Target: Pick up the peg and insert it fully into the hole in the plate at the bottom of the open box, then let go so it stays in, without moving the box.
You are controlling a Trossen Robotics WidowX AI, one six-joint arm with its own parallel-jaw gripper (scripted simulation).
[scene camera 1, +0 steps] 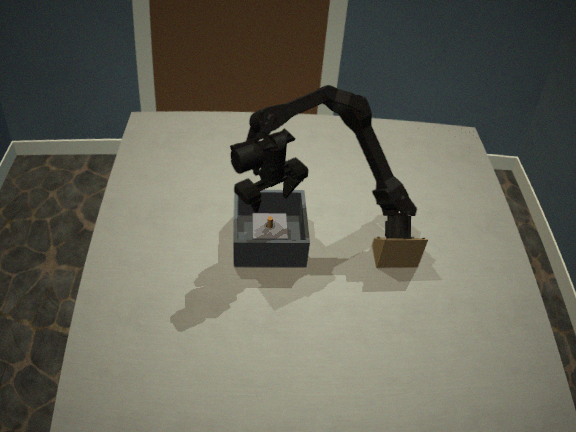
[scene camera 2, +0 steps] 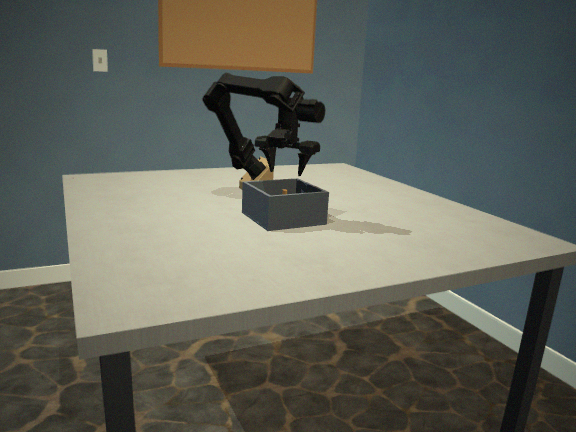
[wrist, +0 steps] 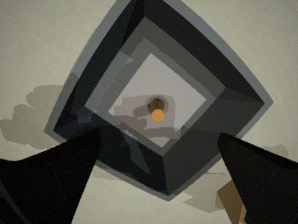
Scene:
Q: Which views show the plate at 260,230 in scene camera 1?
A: Scene camera 1 and the wrist view only.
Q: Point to a plate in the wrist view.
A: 153,80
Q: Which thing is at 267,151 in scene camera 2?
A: The gripper.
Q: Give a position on a box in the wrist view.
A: At 235,100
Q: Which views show the box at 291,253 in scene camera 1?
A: Scene camera 1, scene camera 2 and the wrist view: all of them.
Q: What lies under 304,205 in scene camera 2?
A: A box.

